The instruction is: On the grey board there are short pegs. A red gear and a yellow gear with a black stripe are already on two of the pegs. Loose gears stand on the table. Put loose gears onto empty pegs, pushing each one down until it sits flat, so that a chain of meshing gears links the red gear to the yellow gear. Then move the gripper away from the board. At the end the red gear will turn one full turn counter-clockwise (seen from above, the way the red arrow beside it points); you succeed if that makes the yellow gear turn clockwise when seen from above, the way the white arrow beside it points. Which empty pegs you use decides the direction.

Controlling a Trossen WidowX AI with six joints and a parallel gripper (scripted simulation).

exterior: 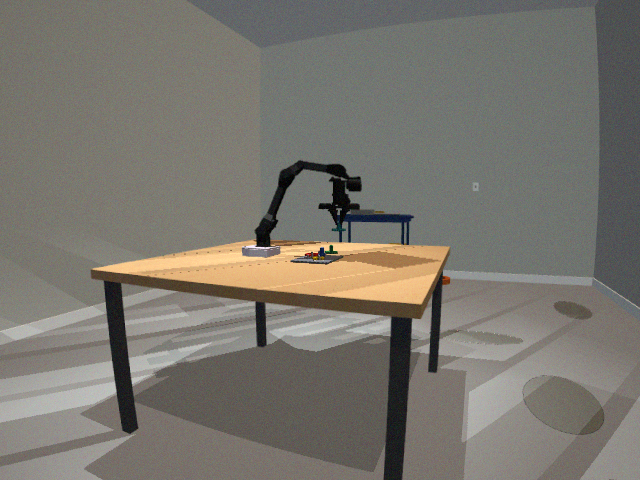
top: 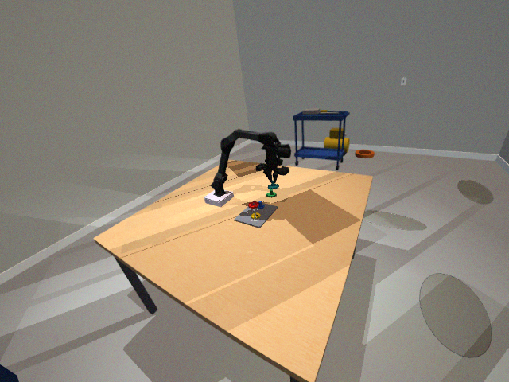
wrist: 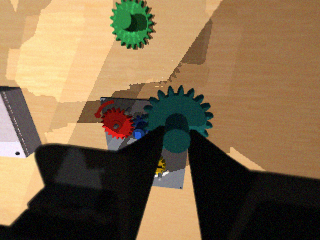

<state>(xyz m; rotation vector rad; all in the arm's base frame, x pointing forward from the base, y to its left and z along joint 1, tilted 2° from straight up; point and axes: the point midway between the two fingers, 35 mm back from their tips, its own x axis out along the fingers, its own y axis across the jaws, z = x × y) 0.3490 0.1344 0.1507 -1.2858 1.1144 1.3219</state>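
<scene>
Now: the blue gear 120 mm below my gripper tip, 80 mm to the right of it and 50 mm behind it. Also, from my gripper tip: red gear 130 mm below, 90 mm to the right, 90 mm behind; teal gear 10 mm below; green gear 130 mm below, 90 mm behind, 80 mm to the left.
</scene>
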